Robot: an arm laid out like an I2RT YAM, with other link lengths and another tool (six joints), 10 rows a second.
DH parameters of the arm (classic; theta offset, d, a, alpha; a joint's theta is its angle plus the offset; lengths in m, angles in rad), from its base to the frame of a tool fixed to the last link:
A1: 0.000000 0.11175 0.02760 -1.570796
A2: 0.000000 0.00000 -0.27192 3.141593
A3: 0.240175 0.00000 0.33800 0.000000
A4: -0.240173 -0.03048 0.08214 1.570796
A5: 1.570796 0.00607 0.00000 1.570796
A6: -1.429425 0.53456 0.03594 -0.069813
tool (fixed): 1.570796 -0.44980 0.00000 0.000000
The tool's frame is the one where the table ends.
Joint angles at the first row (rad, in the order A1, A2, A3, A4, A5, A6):
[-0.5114, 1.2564, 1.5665, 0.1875, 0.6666, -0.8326]
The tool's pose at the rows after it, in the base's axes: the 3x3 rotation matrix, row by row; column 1 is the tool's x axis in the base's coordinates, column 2 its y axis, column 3 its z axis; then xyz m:
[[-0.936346 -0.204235 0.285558], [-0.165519 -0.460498 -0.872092], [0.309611 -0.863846 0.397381]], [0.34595 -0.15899 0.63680]
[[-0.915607 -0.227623 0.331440], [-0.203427 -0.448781 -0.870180], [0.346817 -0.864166 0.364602]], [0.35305 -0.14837 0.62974]
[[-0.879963 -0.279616 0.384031], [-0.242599 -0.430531 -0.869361], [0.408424 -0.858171 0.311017]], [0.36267 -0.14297 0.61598]
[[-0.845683 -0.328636 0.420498], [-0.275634 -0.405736 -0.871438], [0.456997 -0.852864 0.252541]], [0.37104 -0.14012 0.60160]
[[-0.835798 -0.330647 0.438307], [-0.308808 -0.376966 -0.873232], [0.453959 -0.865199 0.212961]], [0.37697 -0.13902 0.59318]
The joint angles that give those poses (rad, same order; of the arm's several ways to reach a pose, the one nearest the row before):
[-0.4729, 1.2377, 1.5665, 0.1612, 0.6495, -0.8249]
[-0.4397, 1.2335, 1.5666, 0.1074, 0.6495, -0.8249]
[-0.4194, 1.2354, 1.5665, 0.0273, 0.6380, -0.8246]
[-0.4049, 1.2404, 1.5665, -0.0494, 0.6346, -0.8150]
[-0.3958, 1.2484, 1.5665, -0.0917, 0.6346, -0.7727]

